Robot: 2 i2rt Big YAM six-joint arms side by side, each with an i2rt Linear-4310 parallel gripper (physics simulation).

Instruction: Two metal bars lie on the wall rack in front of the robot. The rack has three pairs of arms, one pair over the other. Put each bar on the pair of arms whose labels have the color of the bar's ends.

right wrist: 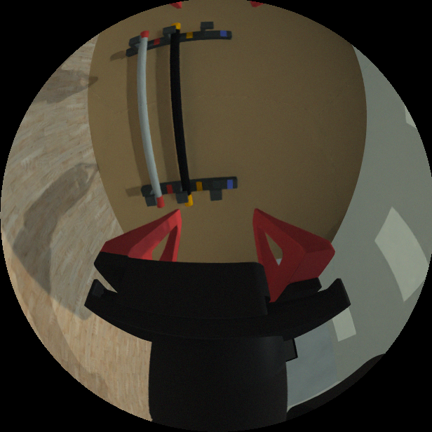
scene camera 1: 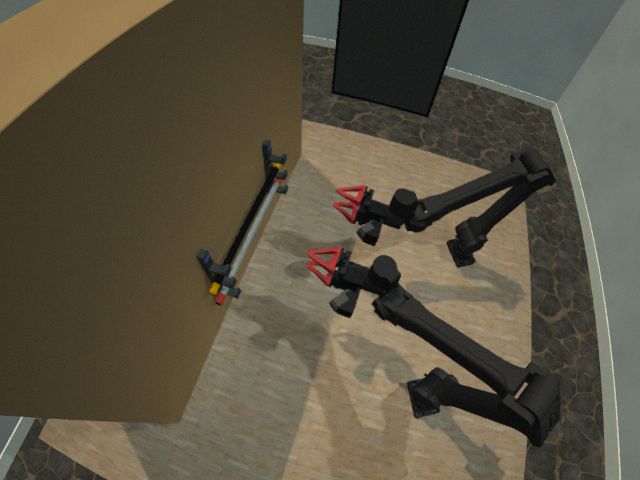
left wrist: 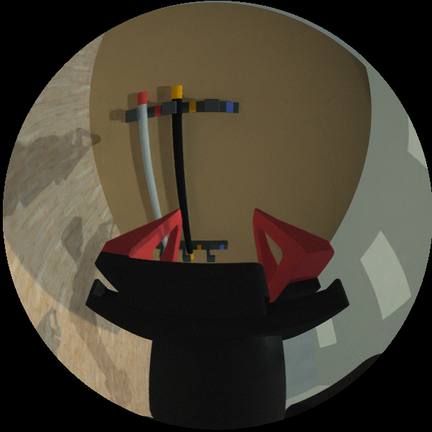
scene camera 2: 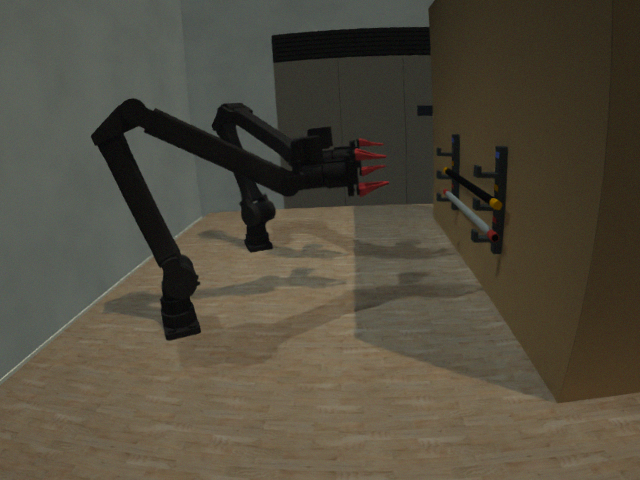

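Where they show: left gripper, fingertip midpoint: [scene camera 1: 307, 258]; right gripper, fingertip midpoint: [scene camera 1: 335, 197] [scene camera 2: 387, 169]; left arm's base, origin of the base link: [scene camera 1: 422, 397] [scene camera 2: 258, 245]; right arm's base, origin of the base link: [scene camera 1: 460, 252] [scene camera 2: 181, 325].
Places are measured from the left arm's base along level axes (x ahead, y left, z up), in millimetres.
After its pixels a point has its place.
A silver bar with red ends [scene camera 1: 253, 232] {z 198, x 478, y -566 mm} [scene camera 2: 469, 212] {z 199, x 455, y -616 mm} [left wrist: 146, 160] [right wrist: 143, 100] lies across the bottom pair of rack arms, the pair with red labels. A black bar with yellow ends [scene camera 1: 248, 222] {z 273, x 484, y -554 mm} [scene camera 2: 471, 188] {z 269, x 442, y -635 mm} [left wrist: 178, 150] [right wrist: 177, 115] lies across the middle pair, with yellow labels. The rack [scene camera 2: 500, 167] {z 345, x 401, y -774 mm} [left wrist: 200, 106] [right wrist: 212, 35] has blue labels by its top pair, which holds no bar. My left gripper [scene camera 1: 309, 259] {z 338, x 330, y -381 mm} [left wrist: 217, 214] and right gripper [scene camera 1: 336, 197] {z 328, x 224, y -576 mm} [right wrist: 217, 212] are open and empty, apart from both bars and facing the wall.
The brown wall [scene camera 1: 155, 155] {z 702, x 592, y -413 mm} [scene camera 2: 558, 155] {z 399, x 318, y -987 mm} stands behind the rack. The wooden floor [scene camera 1: 258, 387] {z 0, x 518, y -115 mm} [scene camera 2: 258, 413] {z 0, x -200, y -877 mm} lies below the arms. A dark panel [scene camera 1: 398, 51] stands at the top in scene camera 1. The two grippers are side by side, a gap apart.
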